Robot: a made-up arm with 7 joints.
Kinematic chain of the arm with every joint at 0, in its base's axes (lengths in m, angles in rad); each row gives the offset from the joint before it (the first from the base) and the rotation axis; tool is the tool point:
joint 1: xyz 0 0 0.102 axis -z
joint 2: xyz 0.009 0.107 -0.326 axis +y
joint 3: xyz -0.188 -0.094 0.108 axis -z
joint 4: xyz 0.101 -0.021 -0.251 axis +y
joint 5: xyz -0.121 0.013 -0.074 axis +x
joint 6: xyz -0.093 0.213 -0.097 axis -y
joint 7: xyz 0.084 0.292 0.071 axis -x
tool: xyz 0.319 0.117 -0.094
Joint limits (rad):
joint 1: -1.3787..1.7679
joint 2: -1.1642..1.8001
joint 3: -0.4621..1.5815
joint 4: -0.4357..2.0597
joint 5: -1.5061..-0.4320
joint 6: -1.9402..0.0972
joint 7: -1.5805..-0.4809
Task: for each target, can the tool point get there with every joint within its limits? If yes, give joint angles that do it. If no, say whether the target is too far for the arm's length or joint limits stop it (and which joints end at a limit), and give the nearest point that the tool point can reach.
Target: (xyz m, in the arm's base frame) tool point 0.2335 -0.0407 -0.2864
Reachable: no: joint limits stop it (at a limit: joint 3, joint 4, joint 6, joint 7) | nearest point 0.4593 -0.0801 -0.3496 | short by 0.238 m
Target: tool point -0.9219 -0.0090 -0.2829
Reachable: yes | joints -0.1262 1.2783 0.0467 0.4178 -1.1209 -0.5265 -0.9649
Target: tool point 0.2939 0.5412 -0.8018
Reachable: yes | joints 0.7378 -0.2772 0.8672 1.2670 -0.7789 -0.5127 -0.5995
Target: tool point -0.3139 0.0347 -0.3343
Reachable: no: joint limits stop it (at a limit: joint 2, joint 3, joint 4, joint 6, joint 7) | nearest point -0.4447 0.0492 -0.4437 | short by 0.171 m
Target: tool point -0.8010 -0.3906 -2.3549
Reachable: no: too far | nearest point -0.3995 -0.1948 -1.2979 | short by 1.148 m
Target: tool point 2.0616 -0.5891 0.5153
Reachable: no: too far | nearest point 0.8074 -0.1800 0.1999 | short by 1.356 m
